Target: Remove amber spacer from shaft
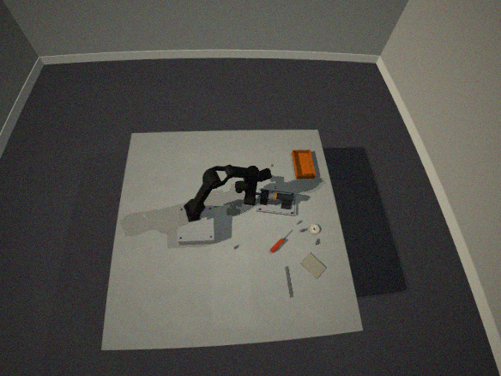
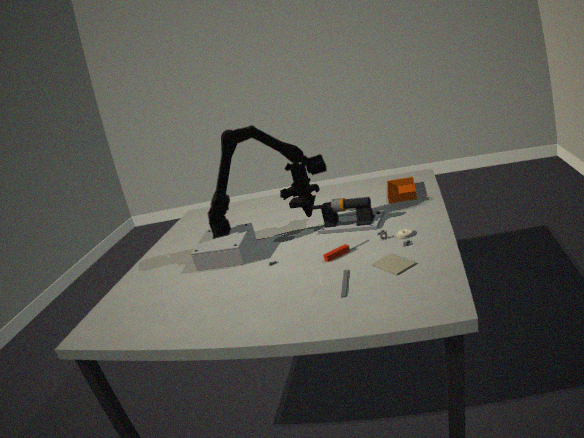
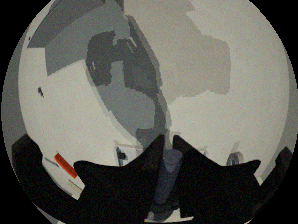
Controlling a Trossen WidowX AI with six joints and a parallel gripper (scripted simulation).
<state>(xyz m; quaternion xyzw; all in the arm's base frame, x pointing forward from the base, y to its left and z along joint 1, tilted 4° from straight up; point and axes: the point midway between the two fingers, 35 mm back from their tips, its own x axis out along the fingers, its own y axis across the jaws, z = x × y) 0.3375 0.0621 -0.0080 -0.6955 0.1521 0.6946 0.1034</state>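
Now: gripper tip 7 cm short of the shaft, 3 cm to the left of it and 3 cm below it. The rest, counted from my gripper tip: white disc 31 cm ahead, 28 cm to the right, 4 cm below; then amber spacer 13 cm ahead, 5 cm to the right, 3 cm above; then orange bin 40 cm ahead, 15 cm to the left, 4 cm below.
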